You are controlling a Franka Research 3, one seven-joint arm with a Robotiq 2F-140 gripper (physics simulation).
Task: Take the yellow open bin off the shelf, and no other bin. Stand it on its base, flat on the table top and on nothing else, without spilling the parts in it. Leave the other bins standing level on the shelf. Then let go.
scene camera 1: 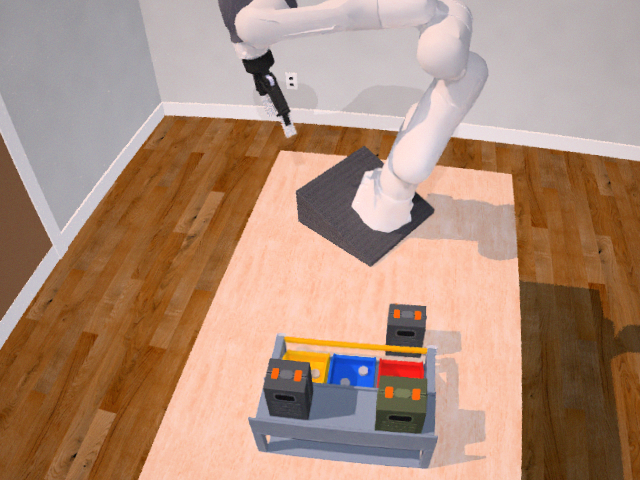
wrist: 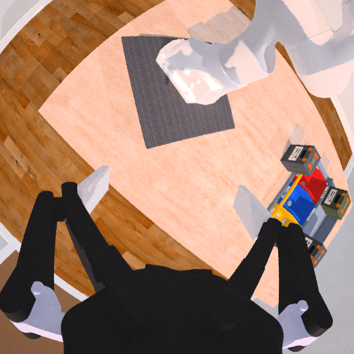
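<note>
The yellow open bin (scene camera 1: 312,358) (wrist: 283,217) stands on the grey-blue shelf (scene camera 1: 341,408), at the left end of a row in the scene view. A pale round part shows in it; a dark case hides its front left part. The blue bin (scene camera 1: 352,366) (wrist: 300,202) stands beside it with pale parts inside, and the red bin (scene camera 1: 401,367) (wrist: 315,184) stands at the row's right end. My gripper (scene camera 1: 289,129) (wrist: 173,186) is open and empty, high in the air behind the table top (scene camera 1: 279,268) (wrist: 180,175), far from the bins.
A yellow bar (scene camera 1: 356,345) runs along the shelf's robot side. A dark case (scene camera 1: 287,390) and a green case (scene camera 1: 401,413) (wrist: 336,202) stand on the shelf's far side. Another dark case (scene camera 1: 406,330) (wrist: 301,160) stands behind the bar's right end. The arm's dark base block (scene camera 1: 330,198) (wrist: 150,100) is on the table.
</note>
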